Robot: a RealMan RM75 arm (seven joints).
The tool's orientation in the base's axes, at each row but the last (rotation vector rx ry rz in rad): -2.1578 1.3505 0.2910; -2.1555 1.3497 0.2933; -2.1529 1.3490 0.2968; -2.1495 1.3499 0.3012; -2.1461 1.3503 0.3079; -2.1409 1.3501 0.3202; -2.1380 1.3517 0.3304; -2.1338 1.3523 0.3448; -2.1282 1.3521 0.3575
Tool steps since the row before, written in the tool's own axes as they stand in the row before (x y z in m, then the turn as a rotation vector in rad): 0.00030 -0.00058 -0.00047 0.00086 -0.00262 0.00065; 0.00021 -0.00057 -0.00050 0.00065 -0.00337 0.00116; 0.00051 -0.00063 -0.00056 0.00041 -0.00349 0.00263; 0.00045 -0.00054 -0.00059 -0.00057 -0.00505 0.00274; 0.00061 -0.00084 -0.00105 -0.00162 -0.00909 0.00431; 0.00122 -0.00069 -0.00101 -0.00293 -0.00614 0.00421; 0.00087 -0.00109 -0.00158 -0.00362 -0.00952 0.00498; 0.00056 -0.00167 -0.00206 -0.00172 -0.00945 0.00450; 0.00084 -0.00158 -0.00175 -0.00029 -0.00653 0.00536
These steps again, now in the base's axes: 0.00060 -0.00031 0.00045 0.00277 0.00058 -0.00001; 0.00054 -0.00026 0.00051 0.00339 0.00127 -0.00006; 0.00073 -0.00050 0.00044 0.00355 0.00234 -0.00110; 0.00062 -0.00050 0.00045 0.00448 0.00364 -0.00017; 0.00091 -0.00080 0.00085 0.00772 0.00663 0.00047; 0.00107 -0.00128 0.00045 0.00451 0.00661 0.00017; 0.00121 -0.00124 0.00121 0.00726 0.00865 0.00105; 0.00155 -0.00112 0.00192 0.00801 0.00694 0.00045; 0.00164 -0.00118 0.00148 0.00613 0.00550 -0.00193
